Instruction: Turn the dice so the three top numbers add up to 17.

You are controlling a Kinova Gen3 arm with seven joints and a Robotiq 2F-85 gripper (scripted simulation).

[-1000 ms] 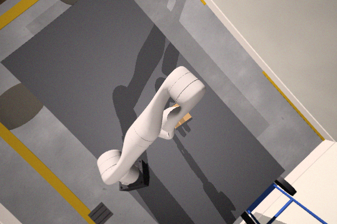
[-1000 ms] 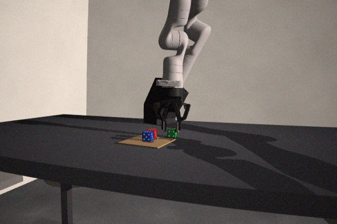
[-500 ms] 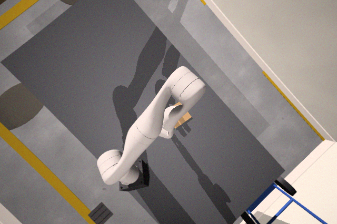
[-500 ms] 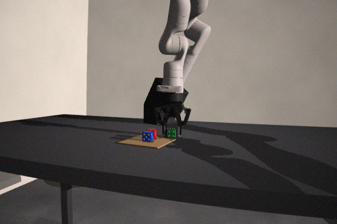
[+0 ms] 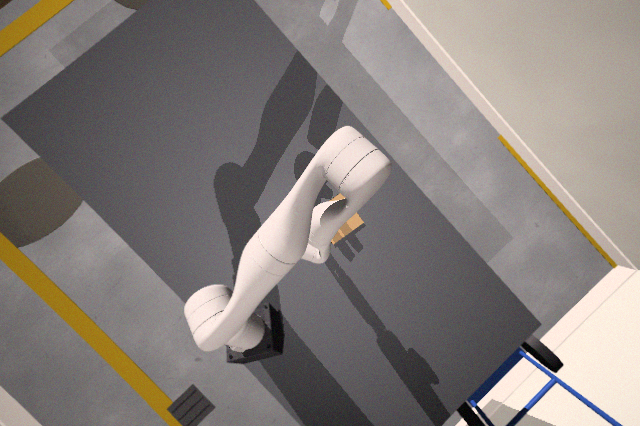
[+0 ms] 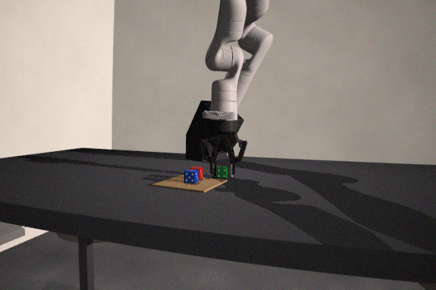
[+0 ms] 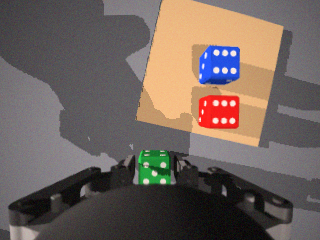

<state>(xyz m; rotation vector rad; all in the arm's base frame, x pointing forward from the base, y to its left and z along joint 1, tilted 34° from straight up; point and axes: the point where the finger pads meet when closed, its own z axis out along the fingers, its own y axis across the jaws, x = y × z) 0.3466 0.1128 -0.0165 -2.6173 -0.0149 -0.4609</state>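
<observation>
Now: the green die right at my hand. Also, from my hand: red die: 60 mm ahead, 60 mm to the right; then tan mat: 110 mm ahead, 50 mm to the right, 20 mm below; then blue die: 110 mm ahead, 50 mm to the right.
</observation>
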